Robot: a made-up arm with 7 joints. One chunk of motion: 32 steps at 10 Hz.
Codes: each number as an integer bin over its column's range. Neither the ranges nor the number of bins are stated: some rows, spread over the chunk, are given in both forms.
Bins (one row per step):
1: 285 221 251 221 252 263 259
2: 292 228 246 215 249 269 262
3: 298 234 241 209 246 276 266
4: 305 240 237 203 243 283 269
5: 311 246 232 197 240 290 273
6: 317 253 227 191 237 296 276
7: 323 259 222 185 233 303 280
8: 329 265 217 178 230 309 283
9: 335 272 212 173 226 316 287
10: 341 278 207 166 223 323 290
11: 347 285 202 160 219 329 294
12: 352 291 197 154 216 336 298
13: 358 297 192 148 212 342 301
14: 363 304 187 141 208 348 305
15: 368 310 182 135 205 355 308
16: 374 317 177 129 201 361 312
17: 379 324 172 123 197 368 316
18: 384 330 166 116 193 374 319
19: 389 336 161 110 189 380 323
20: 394 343 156 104 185 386 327
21: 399 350 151 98 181 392 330
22: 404 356 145 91 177 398 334
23: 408 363 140 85 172 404 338
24: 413 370 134 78 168 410 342
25: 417 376 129 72 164 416 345
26: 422 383 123 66 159 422 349
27: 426 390 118 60 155 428 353
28: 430 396 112 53 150 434 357
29: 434 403 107 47 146 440 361
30: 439 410 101 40 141 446 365
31: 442 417 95 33 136 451 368
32: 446 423 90 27 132 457 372
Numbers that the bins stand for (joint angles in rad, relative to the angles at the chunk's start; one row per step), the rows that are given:
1: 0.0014 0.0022 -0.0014 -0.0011 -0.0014 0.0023 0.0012
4: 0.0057 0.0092 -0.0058 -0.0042 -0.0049 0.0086 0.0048
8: 0.0108 0.0185 -0.0121 -0.0086 -0.0100 0.0168 0.0097
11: 0.0147 0.0260 -0.0168 -0.0118 -0.0143 0.0230 0.0136
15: 0.0192 0.0353 -0.0230 -0.0162 -0.0198 0.0312 0.0185
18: 0.0227 0.0427 -0.0280 -0.0196 -0.0245 0.0371 0.0224
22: 0.0270 0.0524 -0.0346 -0.0240 -0.0307 0.0446 0.0277
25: 0.0298 0.0598 -0.0396 -0.0273 -0.0358 0.0503 0.0315
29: 0.0334 0.0698 -0.0465 -0.0317 -0.0429 0.0578 0.0372
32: 0.0360 0.0773 -0.0518 -0.0352 -0.0483 0.0631 0.0410
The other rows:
2: 0.0029 0.0048 -0.0030 -0.0021 -0.0025 0.0042 0.0023
3: 0.0041 0.0070 -0.0045 -0.0032 -0.0037 0.0064 0.0037
5: 0.0069 0.0115 -0.0074 -0.0053 -0.0061 0.0108 0.0062
6: 0.0082 0.0141 -0.0089 -0.0064 -0.0072 0.0127 0.0072
7: 0.0095 0.0163 -0.0105 -0.0074 -0.0088 0.0149 0.0086
9: 0.0121 0.0211 -0.0136 -0.0095 -0.0115 0.0189 0.0111
10: 0.0134 0.0234 -0.0152 -0.0108 -0.0127 0.0211 0.0122
12: 0.0158 0.0282 -0.0183 -0.0129 -0.0155 0.0252 0.0150
13: 0.0171 0.0304 -0.0199 -0.0139 -0.0170 0.0271 0.0160
14: 0.0181 0.0330 -0.0214 -0.0152 -0.0186 0.0290 0.0174
16: 0.0205 0.0379 -0.0246 -0.0173 -0.0213 0.0330 0.0199
17: 0.0216 0.0405 -0.0261 -0.0183 -0.0229 0.0352 0.0213
19: 0.0237 0.0449 -0.0296 -0.0206 -0.0260 0.0390 0.0238
20: 0.0248 0.0475 -0.0312 -0.0217 -0.0276 0.0409 0.0252
21: 0.0259 0.0501 -0.0327 -0.0227 -0.0292 0.0427 0.0262
23: 0.0278 0.0550 -0.0362 -0.0250 -0.0327 0.0465 0.0291
24: 0.0289 0.0576 -0.0380 -0.0263 -0.0342 0.0484 0.0305
26: 0.0308 0.0624 -0.0415 -0.0284 -0.0378 0.0521 0.0329
27: 0.0317 0.0650 -0.0431 -0.0294 -0.0393 0.0540 0.0343
28: 0.0326 0.0672 -0.0449 -0.0307 -0.0413 0.0559 0.0358
30: 0.0345 0.0724 -0.0484 -0.0330 -0.0448 0.0596 0.0386
31: 0.0351 0.0750 -0.0503 -0.0342 -0.0468 0.0612 0.0396

